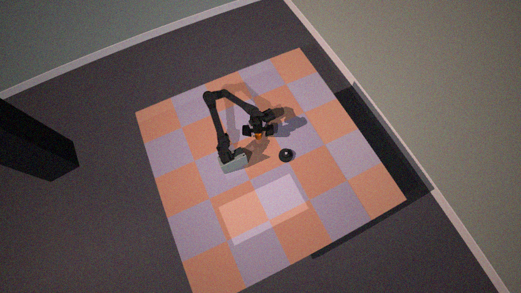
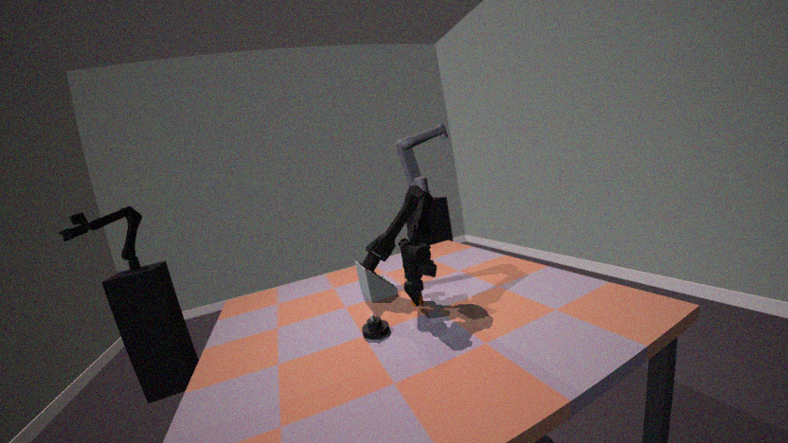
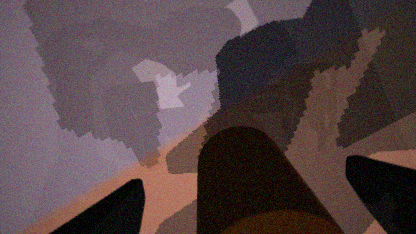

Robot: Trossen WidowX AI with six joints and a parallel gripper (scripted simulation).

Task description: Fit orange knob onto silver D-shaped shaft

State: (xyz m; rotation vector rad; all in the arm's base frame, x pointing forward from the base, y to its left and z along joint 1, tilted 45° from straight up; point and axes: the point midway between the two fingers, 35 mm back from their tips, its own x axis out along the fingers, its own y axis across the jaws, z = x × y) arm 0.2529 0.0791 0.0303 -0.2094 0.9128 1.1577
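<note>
My gripper tip is 30 mm below the orange knob. Also, from my gripper tip: black round pedestal (200 mm to the right, 70 mm ahead, 20 mm above).
</note>
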